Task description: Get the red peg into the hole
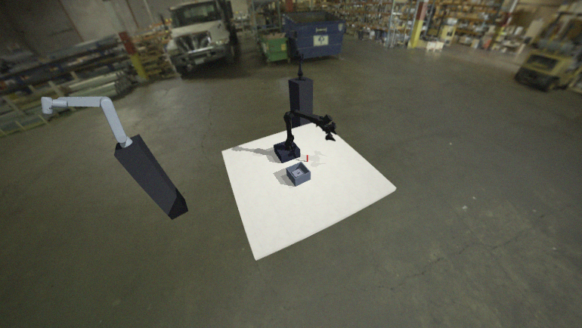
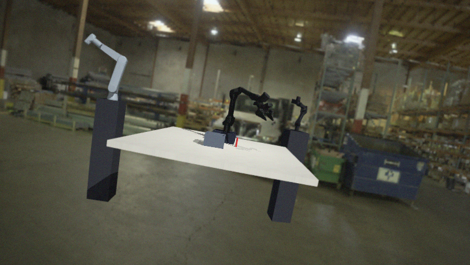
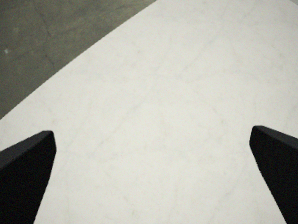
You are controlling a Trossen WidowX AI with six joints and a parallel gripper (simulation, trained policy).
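The red peg lies 240 mm below my gripper tip, 210 mm to the right of it and 150 mm behind it. From my gripper tip the other things lie so: grey plate 410 mm to the right, 230 mm below, 30 mm behind; grey box 410 mm to the right, 250 mm below, 30 mm behind.
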